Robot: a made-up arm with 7 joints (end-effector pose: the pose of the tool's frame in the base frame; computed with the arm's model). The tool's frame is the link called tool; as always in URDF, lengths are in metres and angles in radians.
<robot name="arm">
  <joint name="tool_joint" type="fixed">
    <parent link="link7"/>
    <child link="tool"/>
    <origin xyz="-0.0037 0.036 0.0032" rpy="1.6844 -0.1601 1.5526"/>
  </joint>
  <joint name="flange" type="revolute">
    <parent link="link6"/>
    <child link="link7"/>
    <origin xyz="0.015 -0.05 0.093" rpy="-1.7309 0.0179 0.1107"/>
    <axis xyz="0 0 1"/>
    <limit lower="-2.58" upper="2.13"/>
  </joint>
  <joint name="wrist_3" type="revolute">
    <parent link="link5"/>
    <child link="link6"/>
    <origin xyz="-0.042 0.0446 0.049" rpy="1.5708 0 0.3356"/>
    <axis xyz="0 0 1"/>
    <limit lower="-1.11" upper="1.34"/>
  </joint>
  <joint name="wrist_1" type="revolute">
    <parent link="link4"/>
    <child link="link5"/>
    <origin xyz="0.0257 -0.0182 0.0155" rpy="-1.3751 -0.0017 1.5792"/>
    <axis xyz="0 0 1"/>
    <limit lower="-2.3" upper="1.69"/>
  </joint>
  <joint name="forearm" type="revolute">
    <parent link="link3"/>
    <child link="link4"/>
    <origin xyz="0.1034 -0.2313 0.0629" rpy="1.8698 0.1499 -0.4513"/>
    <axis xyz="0 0 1"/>
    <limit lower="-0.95" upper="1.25"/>
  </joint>
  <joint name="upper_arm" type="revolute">
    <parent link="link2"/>
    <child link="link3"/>
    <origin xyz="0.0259 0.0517 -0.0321" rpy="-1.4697 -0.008 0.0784"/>
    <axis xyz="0 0 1"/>
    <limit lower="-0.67" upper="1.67"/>
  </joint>
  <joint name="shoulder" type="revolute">
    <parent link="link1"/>
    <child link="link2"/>
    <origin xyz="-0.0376 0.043 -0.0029" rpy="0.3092 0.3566 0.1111"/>
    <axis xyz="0 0 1"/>
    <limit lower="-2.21" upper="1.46"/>
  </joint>
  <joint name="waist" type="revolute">
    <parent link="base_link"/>
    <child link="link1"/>
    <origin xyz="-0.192 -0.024 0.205" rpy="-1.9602 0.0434 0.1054"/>
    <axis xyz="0 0 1"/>
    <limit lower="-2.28" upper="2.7"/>
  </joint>
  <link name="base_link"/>
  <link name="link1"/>
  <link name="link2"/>
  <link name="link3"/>
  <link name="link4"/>
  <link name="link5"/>
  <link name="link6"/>
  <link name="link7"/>
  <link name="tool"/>
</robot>
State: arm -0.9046 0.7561 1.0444 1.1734 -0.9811 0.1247 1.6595
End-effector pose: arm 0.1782 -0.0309 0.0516 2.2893 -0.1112 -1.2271
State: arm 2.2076 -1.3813 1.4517 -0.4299 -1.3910 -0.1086 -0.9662
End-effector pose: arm -0.0710 -0.2768 0.1445 -2.1049 0.7303 -1.5386
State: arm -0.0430 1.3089 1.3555 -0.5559 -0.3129 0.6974 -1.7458
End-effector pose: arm -0.2895 -0.0991 -0.1785 2.3227 0.4713 2.1654
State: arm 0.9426 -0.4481 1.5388 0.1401 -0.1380 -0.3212 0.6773
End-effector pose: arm -0.1007 -0.3139 0.1325 -2.1126 -0.9647 2.3735
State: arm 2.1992 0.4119 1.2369 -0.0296 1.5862 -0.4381 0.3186
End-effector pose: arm -0.5491 -0.0992 0.2639 -0.3009 0.9517 -1.1045
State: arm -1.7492 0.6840 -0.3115 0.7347 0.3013 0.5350 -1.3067
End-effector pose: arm -0.1581 0.2060 0.1186 2.7254 0.2255 -1.1861
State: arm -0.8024 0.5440 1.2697 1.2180 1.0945 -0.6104 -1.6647
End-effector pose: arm 0.1384 -0.0543 0.0322 1.8949 0.6825 -2.4784
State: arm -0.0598 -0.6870 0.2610 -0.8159 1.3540 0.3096 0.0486
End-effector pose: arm -0.0047 0.0812 0.2173 -2.1515 -0.0402 -3.1082
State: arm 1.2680 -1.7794 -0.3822 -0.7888 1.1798 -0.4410 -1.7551
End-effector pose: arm -0.1053 0.1319 0.0550 -2.4638 -0.2434 -0.6733
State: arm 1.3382 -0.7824 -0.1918 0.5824 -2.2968 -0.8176 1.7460
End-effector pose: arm -0.1563 -0.0016 0.0333 2.3836 -0.8217 -2.2587
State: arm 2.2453 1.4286 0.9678 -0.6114 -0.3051 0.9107 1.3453
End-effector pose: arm -0.4219 0.1759 0.3912 -0.8066 -0.0739 -1.7336
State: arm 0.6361 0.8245 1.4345 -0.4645 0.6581 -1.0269 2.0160
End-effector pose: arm -0.3302 -0.1797 -0.1274 0.8116 0.7217 1.4201
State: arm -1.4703 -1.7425 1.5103 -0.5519 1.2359 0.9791 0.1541
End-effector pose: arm -0.3413 -0.2210 0.3094 0.0212 1.1301 1.0395
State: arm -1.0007 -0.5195 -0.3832 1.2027 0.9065 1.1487 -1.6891
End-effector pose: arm -0.1449 0.1428 0.1618 -2.8924 0.1447 -2.3391
